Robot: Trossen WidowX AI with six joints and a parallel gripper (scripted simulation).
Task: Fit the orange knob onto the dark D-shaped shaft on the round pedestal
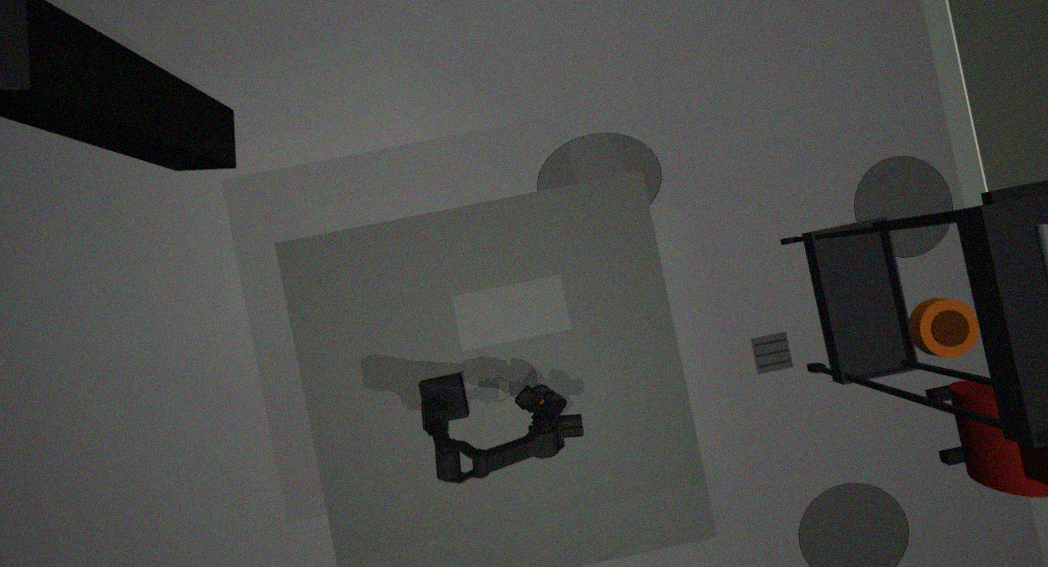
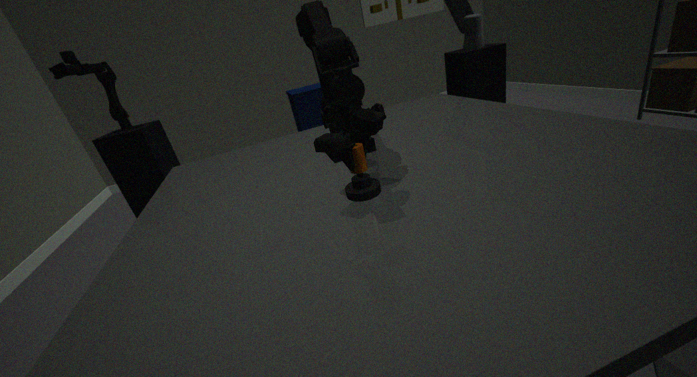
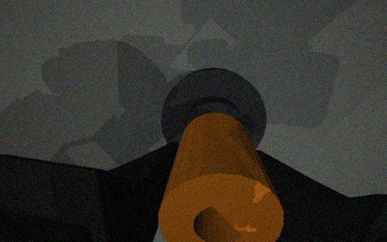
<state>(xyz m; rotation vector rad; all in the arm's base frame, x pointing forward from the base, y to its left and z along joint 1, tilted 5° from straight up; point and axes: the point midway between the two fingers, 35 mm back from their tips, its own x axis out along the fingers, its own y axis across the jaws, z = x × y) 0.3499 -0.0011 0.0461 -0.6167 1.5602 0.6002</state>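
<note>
Now: gripper tip 2 cm below the orange knob. Also, from my gripper tip: dark round pedestal 4 cm below.
</note>
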